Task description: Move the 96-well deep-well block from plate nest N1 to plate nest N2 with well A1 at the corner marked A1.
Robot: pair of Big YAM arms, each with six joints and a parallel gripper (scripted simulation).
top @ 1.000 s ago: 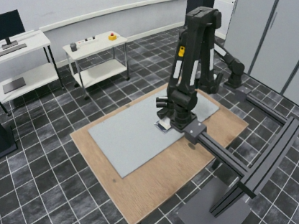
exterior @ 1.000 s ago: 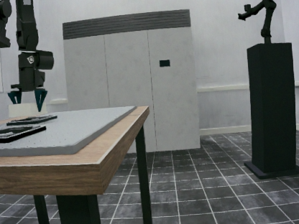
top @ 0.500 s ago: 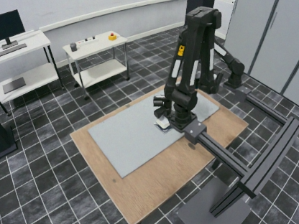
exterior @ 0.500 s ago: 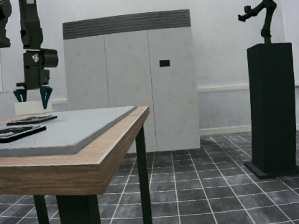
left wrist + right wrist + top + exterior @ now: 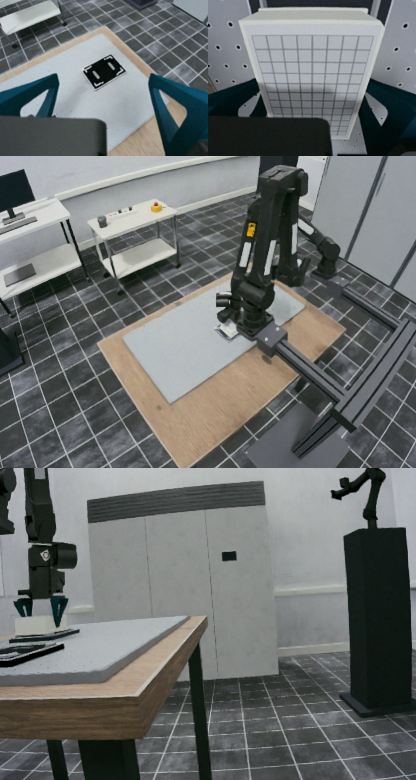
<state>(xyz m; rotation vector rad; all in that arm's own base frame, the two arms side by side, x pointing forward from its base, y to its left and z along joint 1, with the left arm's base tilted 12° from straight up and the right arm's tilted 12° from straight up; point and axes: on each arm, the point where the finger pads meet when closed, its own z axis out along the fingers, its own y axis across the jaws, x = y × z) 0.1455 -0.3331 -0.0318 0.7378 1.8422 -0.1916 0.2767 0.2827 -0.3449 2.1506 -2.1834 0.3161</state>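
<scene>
Right now my right hand is 10 mm to the right of the plate nest N2 and 30 mm above it. Also, from my right hand: A1 mark (60 mm ahead, 80 mm to the left, 20 mm below); then 96-well deep-well block (right at my right hand); then plate nest N1 (120 mm ahead, 330 mm to the right, 30 mm below).
</scene>
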